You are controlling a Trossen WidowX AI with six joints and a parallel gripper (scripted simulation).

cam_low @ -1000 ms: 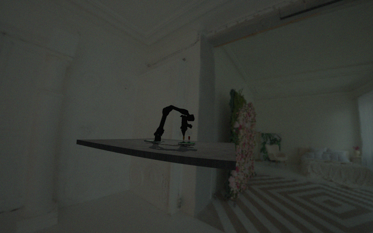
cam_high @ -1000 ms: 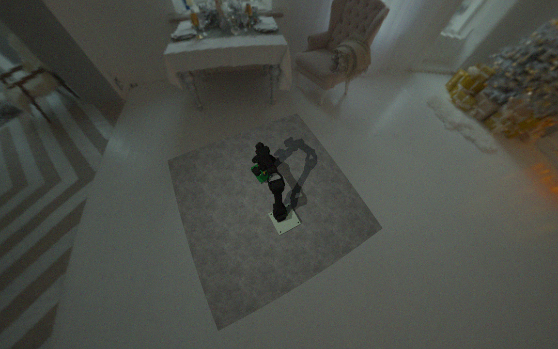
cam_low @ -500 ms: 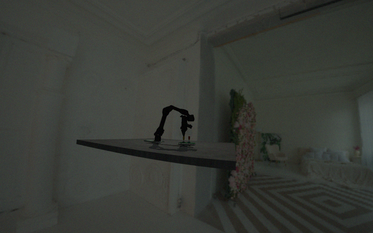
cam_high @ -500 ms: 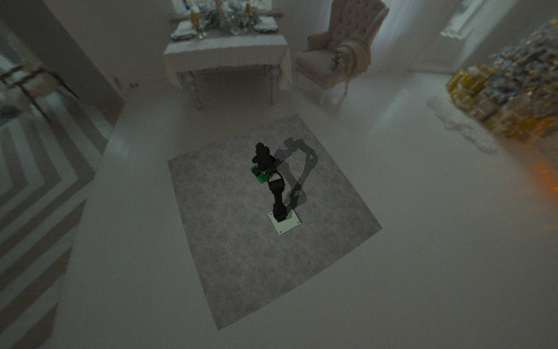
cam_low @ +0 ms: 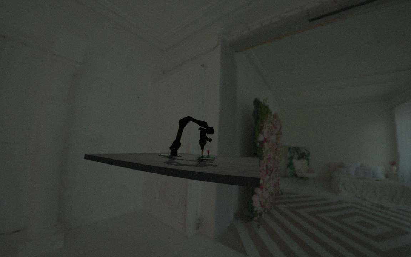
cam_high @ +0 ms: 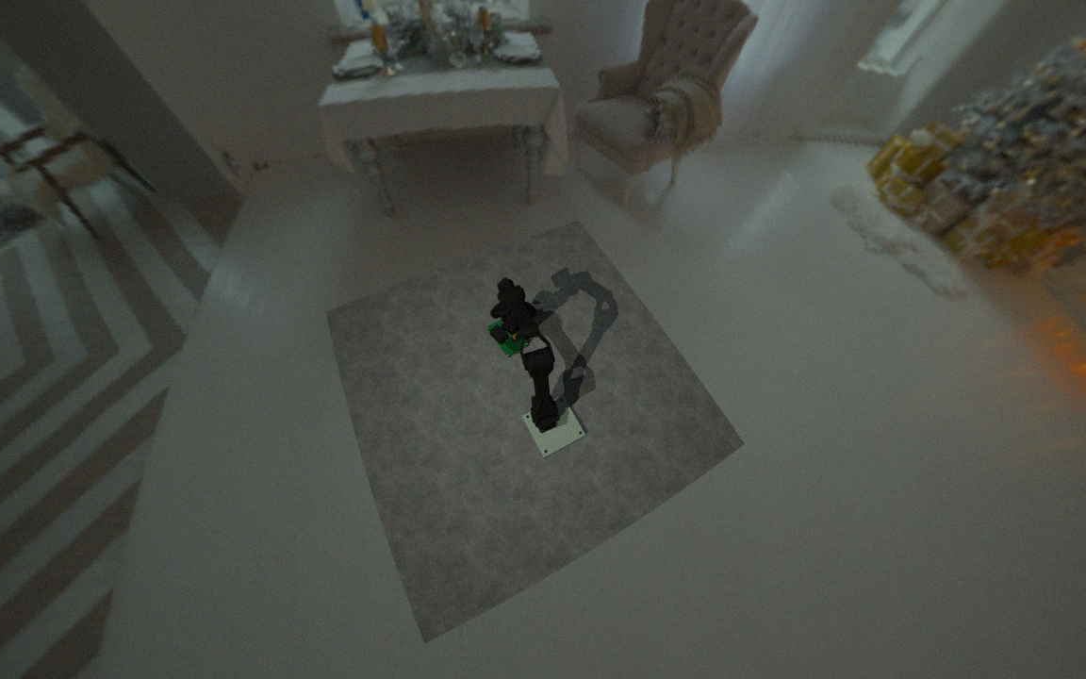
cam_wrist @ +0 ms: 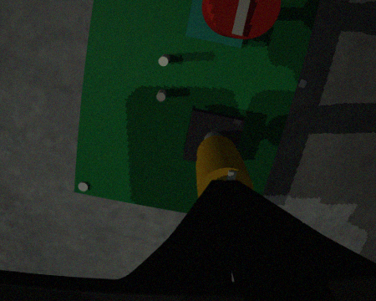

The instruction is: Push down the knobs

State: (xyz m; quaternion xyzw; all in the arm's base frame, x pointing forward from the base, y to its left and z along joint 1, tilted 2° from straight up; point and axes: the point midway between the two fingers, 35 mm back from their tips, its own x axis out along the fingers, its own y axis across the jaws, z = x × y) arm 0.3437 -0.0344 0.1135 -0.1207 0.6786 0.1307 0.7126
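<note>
The yellow knob lies 1 cm below my gripper tip.
</note>
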